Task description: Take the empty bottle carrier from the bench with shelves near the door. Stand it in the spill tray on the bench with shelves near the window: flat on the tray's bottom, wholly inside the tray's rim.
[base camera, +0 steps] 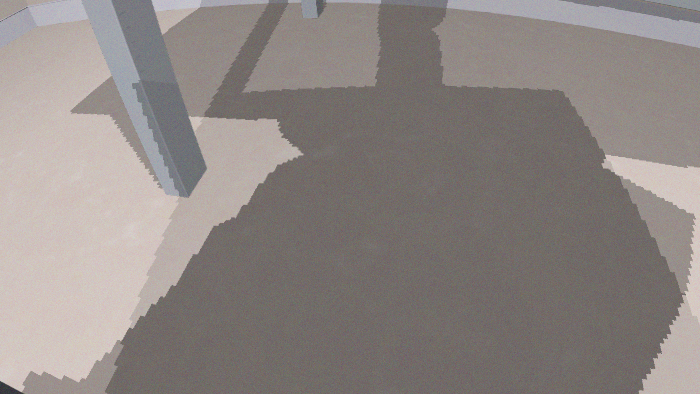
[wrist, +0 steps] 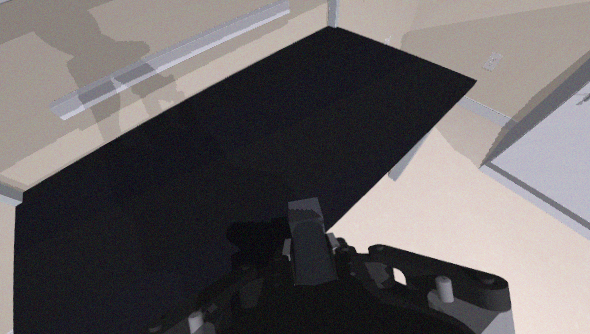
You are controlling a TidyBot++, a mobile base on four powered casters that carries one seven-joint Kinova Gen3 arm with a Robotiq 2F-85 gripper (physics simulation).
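Frame: origin at the arm's base, x back, y right, z up, level; centimetres.
Seen in the pictures: gripper, between the fingertips: [wrist: 310,247].
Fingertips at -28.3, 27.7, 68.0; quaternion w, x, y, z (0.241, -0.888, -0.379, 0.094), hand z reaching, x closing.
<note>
Pixels of each thing's middle, then the offset from my fingertips to it, as dx, dy, dz. "spot": a spot on its surface instead. Level surfaces: height alone.
- bottle carrier, a spot on its surface: [wrist: 306,210] spot: -2.0, +2.1, +0.6
- black bench top, height of its surface: dz -31.5
- grey bench leg, a spot on its surface: [base camera: 155,105] spot: -18.2, -51.5, -93.6
My gripper [wrist: 310,247] is at the bottom of the wrist view, shut on a dark grey bar-like part of the bottle carrier [wrist: 306,210]. The gripper's body hides the rest of the carrier. They show over the front part of a black bench top [wrist: 280,135], near its right front edge; their height above it is hard to tell. Which of the two benches this is cannot be told. The spill tray does not show in either view.
In the base view a grey bench leg [base camera: 155,105] stands at the left, and another leg [base camera: 309,9] at the far back. In the wrist view a pale ledge [wrist: 175,57] runs along the wall behind the bench. A pale panelled unit [wrist: 550,155] stands at the right.
</note>
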